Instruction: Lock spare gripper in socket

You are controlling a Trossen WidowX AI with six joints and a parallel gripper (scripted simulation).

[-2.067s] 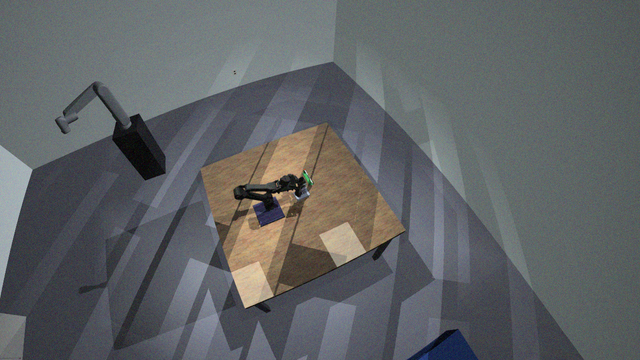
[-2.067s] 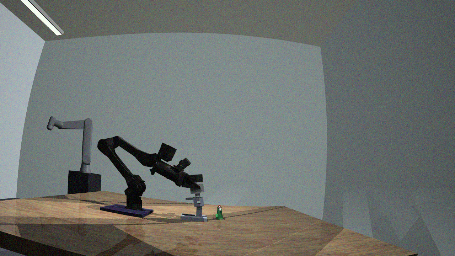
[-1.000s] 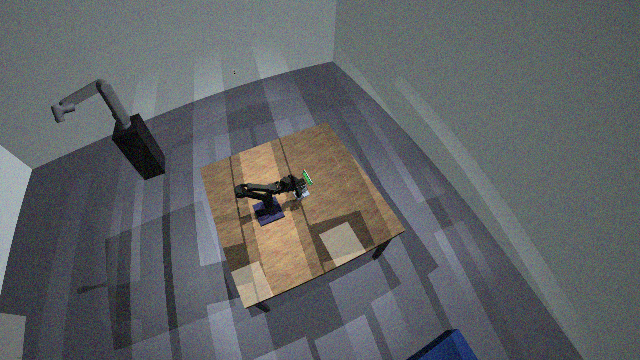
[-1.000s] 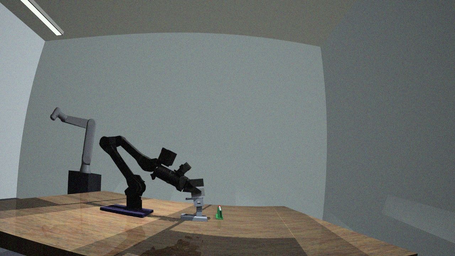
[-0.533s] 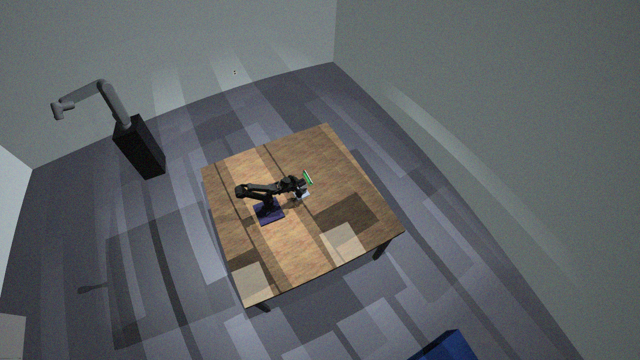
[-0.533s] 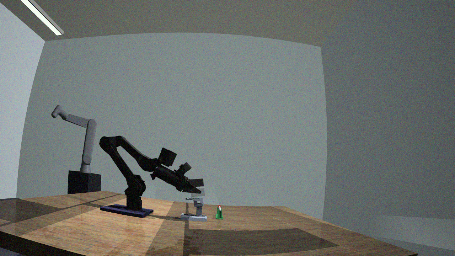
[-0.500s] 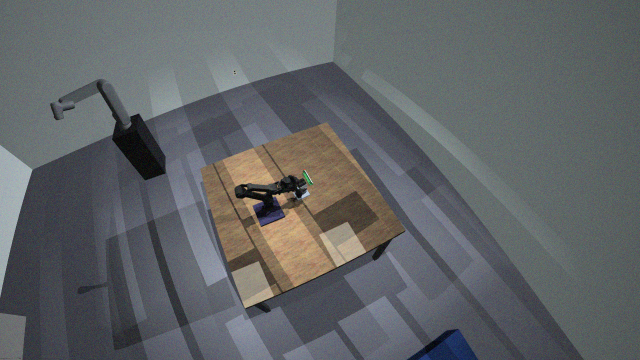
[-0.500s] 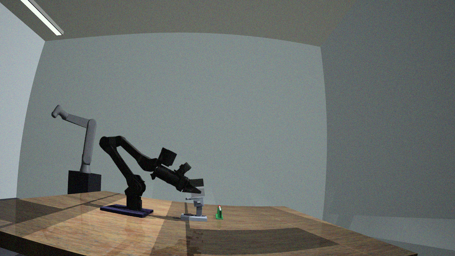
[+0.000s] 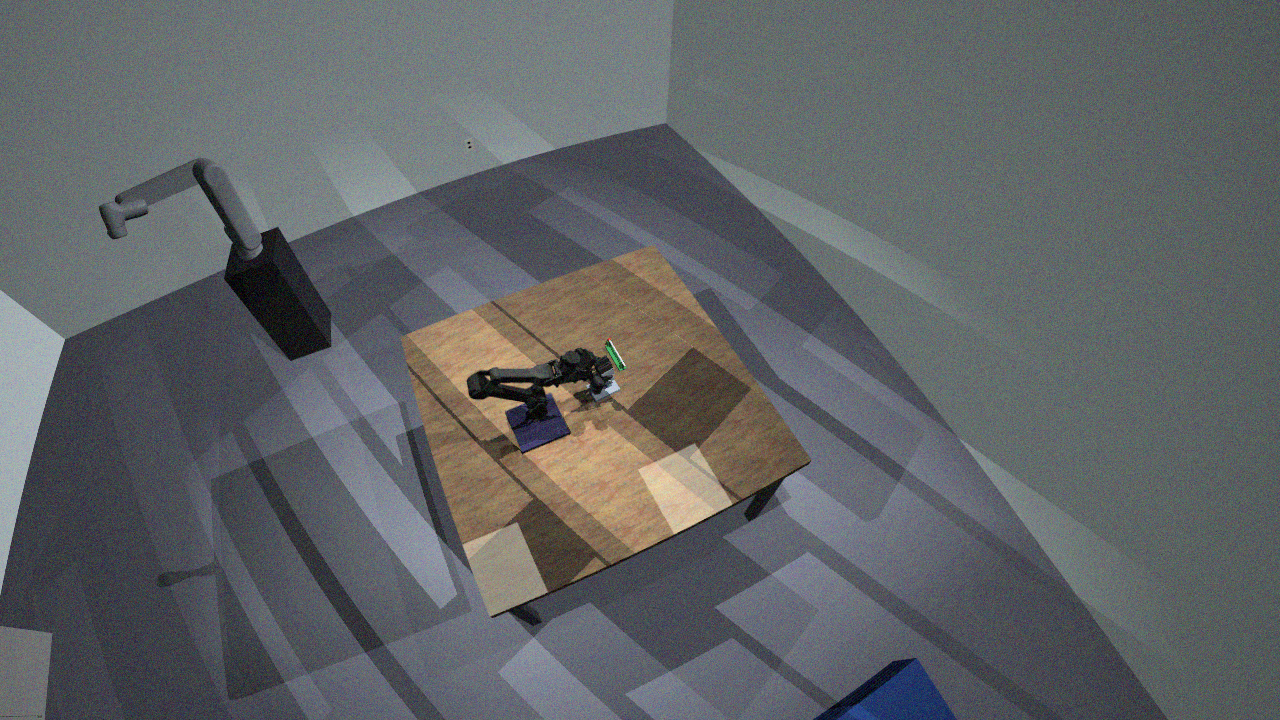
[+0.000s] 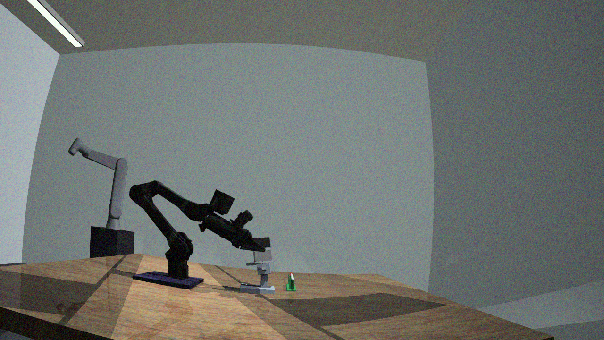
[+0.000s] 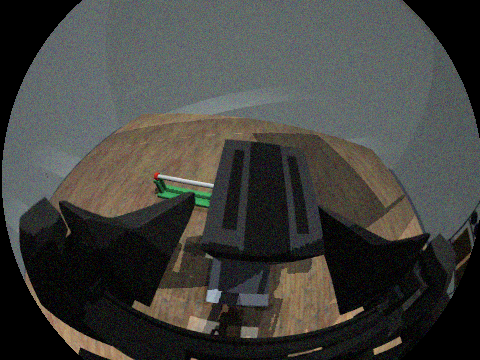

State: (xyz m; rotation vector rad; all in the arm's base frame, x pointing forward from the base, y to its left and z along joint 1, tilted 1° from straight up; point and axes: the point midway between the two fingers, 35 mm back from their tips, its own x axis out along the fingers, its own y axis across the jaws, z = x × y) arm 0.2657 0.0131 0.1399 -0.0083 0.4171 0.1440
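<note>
Now: gripper tip 1 cm past the spare gripper and 2 cm above it. Round my gripper tip: green pin cradle: 8 cm ahead, 13 cm to the left, 12 cm below; grey mount: 1 cm behind, 9 cm below.
</note>
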